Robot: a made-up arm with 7 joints. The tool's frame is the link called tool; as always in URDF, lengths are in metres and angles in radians. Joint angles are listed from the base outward.
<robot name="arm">
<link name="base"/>
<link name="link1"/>
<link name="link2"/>
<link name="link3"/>
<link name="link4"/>
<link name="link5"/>
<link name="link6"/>
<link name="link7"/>
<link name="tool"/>
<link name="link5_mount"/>
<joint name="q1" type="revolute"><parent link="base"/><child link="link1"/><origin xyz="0 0 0.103" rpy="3.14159 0 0"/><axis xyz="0 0 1"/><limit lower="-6.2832" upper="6.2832"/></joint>
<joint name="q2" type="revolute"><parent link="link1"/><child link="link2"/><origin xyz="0 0.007 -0.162" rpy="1.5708 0 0"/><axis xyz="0 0 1"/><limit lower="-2.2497" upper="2.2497"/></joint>
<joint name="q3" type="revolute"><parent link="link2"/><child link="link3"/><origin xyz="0 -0.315 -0.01" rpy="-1.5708 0 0"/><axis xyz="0 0 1"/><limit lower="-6.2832" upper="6.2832"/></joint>
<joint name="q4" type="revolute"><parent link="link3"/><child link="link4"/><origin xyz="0 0.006 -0.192" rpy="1.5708 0 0"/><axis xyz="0 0 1"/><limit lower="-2.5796" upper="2.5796"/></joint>
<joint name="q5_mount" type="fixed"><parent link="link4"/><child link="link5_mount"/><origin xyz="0 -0.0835 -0.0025" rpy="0 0 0"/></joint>
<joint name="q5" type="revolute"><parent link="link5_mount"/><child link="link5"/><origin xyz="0 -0.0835 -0.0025" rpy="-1.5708 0 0"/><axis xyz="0 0 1"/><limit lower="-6.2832" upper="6.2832"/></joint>
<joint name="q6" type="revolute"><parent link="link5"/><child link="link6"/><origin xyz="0 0 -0.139" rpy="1.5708 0 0"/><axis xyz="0 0 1"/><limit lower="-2.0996" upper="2.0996"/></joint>
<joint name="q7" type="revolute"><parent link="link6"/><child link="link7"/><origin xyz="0 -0.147 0" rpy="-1.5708 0 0"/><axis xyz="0 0 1"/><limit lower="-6.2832" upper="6.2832"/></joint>
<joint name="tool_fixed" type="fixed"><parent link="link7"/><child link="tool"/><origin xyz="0 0 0" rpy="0 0 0"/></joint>
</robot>
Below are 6 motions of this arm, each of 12 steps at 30 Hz.
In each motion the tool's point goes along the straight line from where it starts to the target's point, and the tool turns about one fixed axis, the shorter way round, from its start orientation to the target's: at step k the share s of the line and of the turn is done. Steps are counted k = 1, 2, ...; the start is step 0. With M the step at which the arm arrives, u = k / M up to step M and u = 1 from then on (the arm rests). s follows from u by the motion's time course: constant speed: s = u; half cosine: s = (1 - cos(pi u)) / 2; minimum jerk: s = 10 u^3 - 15 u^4 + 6 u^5.
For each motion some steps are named. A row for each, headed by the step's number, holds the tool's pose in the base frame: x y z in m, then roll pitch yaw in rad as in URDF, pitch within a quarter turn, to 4 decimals.
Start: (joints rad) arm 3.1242 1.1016 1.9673 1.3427 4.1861 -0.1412 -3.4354
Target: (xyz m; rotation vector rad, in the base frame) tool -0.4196 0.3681 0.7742 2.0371 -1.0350 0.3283
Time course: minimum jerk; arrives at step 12
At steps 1, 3, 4, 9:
1: -0.4519 0.4057 0.7122 2.1212 -0.2363 -0.2232
3: -0.4487 0.4020 0.7184 2.1423 -0.2751 -0.2650
4: -0.4453 0.3980 0.7250 2.1673 -0.3160 -0.3117
9: -0.4230 0.3720 0.7678 2.3902 -0.5450 -0.6620

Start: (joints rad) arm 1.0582 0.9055 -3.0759 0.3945 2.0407 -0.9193 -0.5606
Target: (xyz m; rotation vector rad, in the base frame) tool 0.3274 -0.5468 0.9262 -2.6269 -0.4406 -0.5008
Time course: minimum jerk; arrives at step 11
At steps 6, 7, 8, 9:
6: 0.2669 -0.5358 0.9373 -2.8659 -0.5528 0.2596
7: 0.2900 -0.5400 0.9331 -2.8206 -0.5031 0.2528
8: 0.3086 -0.5434 0.9297 -2.7852 -0.4629 0.2493
9: 0.3209 -0.5456 0.9274 -2.7624 -0.4364 0.2479

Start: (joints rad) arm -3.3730 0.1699 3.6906 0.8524 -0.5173 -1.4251 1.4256
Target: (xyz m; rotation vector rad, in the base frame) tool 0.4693 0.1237 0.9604 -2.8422 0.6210 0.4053
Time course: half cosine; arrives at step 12
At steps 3, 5, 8, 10, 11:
3: 0.0597 -0.1058 1.0685 -2.3826 0.2596 -1.2199
5: 0.1672 -0.0456 1.0401 -2.5445 0.2255 -1.0060
8: 0.3493 0.0565 0.9921 -2.8221 0.2463 -0.6415
10: 0.4372 0.1057 0.9689 -2.9504 0.2907 -0.4692
11: 0.4611 0.1191 0.9626 -2.9841 0.3065 -0.4229

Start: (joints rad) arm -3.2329 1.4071 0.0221 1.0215 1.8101 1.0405 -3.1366
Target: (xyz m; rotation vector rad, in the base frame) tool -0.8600 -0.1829 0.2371 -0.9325 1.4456 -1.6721
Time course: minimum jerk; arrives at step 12
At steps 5, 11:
5: -0.8093 -0.0066 0.1361 -1.2930 0.5223 -2.2140
11: -0.8596 -0.1815 0.2363 -1.4617 -0.0587 -2.0676

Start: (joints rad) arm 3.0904 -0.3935 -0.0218 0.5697 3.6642 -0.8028 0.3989
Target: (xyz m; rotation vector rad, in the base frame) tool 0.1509 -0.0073 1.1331 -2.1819 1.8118 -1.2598
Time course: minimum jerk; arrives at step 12
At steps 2, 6, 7, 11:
2: 0.0320 0.0728 1.1200 -2.5298 -0.7828 -1.1700
6: 0.0892 0.0342 1.1263 -2.5010 -0.6865 -1.3789
7: 0.1082 0.0215 1.1284 -2.4977 -0.6540 -1.4436
11: 0.1503 -0.0069 1.1330 -2.4995 -0.5814 -1.5819

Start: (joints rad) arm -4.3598 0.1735 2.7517 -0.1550 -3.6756 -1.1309 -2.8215
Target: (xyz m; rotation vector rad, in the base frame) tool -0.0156 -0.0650 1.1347 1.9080 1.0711 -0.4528
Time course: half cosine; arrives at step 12
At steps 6, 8, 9, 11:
6: -0.0717 -0.0748 1.1402 2.4540 0.7234 1.0946
8: -0.0437 -0.0699 1.1375 2.4206 0.7225 0.9113
9: -0.0320 -0.0679 1.1363 2.4069 0.7209 0.8355
11: -0.0175 -0.0653 1.1349 2.3902 0.7177 0.7410

